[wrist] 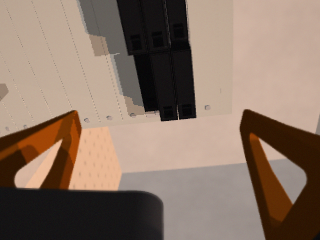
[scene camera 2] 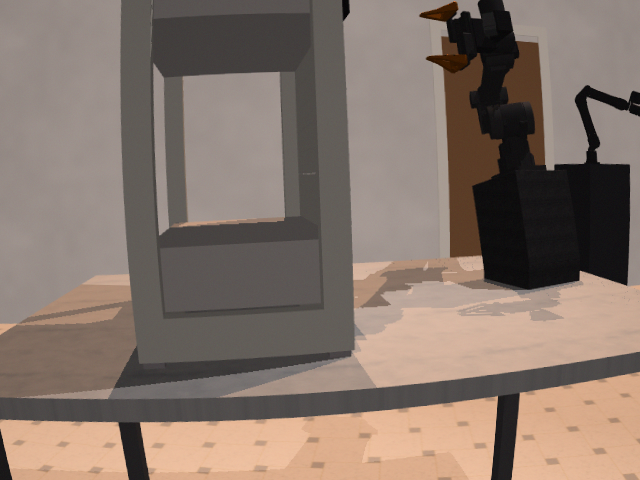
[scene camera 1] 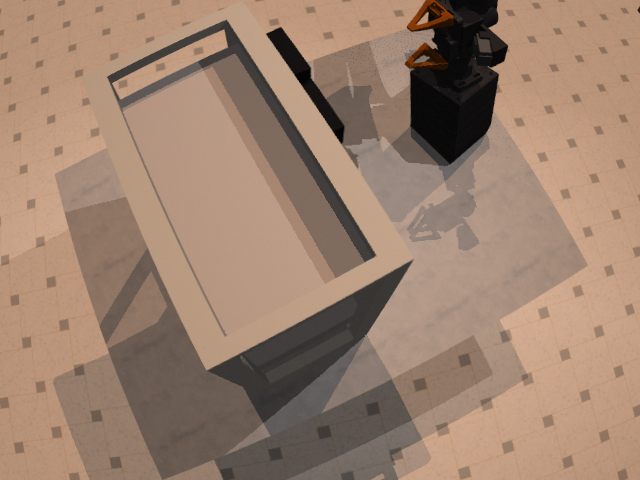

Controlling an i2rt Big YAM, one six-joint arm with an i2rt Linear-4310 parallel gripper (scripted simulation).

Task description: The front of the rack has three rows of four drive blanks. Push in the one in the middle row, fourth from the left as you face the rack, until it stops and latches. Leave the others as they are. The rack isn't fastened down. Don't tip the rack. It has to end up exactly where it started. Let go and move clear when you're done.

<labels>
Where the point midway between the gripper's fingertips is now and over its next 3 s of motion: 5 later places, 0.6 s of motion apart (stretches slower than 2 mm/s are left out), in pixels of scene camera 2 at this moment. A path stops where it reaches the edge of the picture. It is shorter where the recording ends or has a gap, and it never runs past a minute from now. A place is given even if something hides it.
The gripper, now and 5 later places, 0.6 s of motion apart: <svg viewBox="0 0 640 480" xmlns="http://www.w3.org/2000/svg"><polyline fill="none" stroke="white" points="423,36 423,40 422,41 420,40 410,42 380,46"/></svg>
</labels>
